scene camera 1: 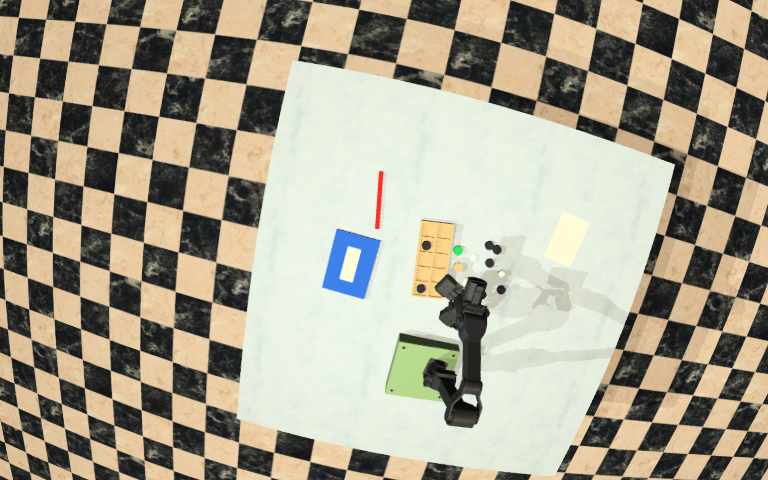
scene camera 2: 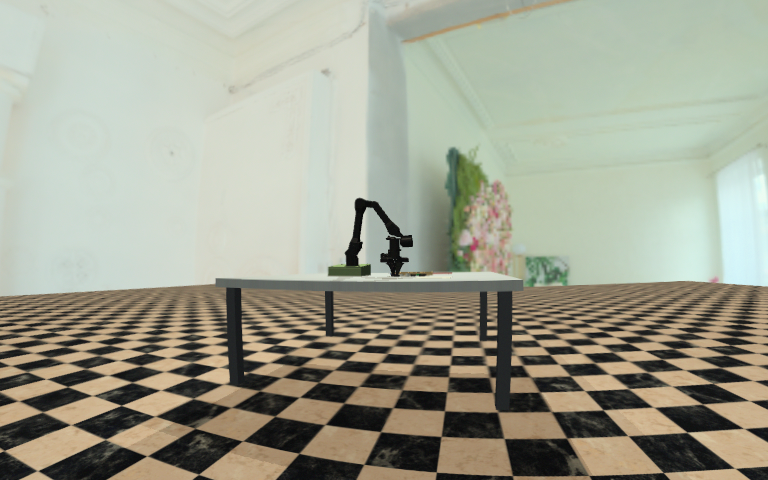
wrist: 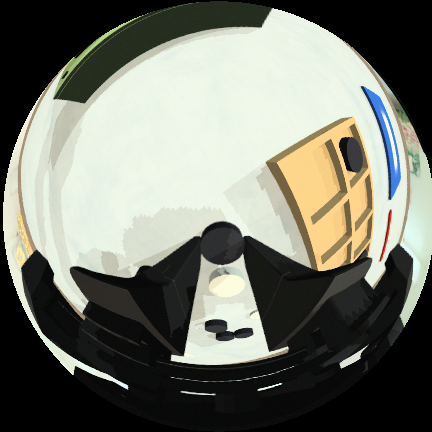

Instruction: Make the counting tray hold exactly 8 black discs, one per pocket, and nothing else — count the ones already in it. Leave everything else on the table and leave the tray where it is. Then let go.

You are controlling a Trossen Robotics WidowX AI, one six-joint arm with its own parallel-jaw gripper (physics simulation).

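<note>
The tan counting tray [scene camera 1: 444, 246] [wrist: 305, 175] has two rows of pockets. One black disc [scene camera 1: 420, 288] [wrist: 352, 154] sits in its end pocket nearest the green base, and another black disc [scene camera 1: 426, 245] sits farther along the same row. My gripper [scene camera 2: 394, 275] [wrist: 221, 241] is shut on a black disc [wrist: 222, 250], down at the table top beside the tray. Loose black discs lie beyond it: a touching pair [scene camera 1: 492, 247] [wrist: 234, 334], one disc [scene camera 1: 489, 262] [wrist: 216, 326] near them, and another disc [scene camera 1: 500, 289] to the right. The arm hides part of the tray and the held disc in scene camera 1.
A cream disc [wrist: 226, 284] lies just beyond the held disc. A green disc [scene camera 1: 458, 250], a tan disc [scene camera 1: 458, 266], a small cream piece [scene camera 1: 474, 257] and a whitish block [scene camera 1: 501, 273] lie nearby. A blue book [scene camera 1: 369, 266], a red stick [scene camera 1: 379, 199] and a cream card [scene camera 1: 566, 239] lie farther out.
</note>
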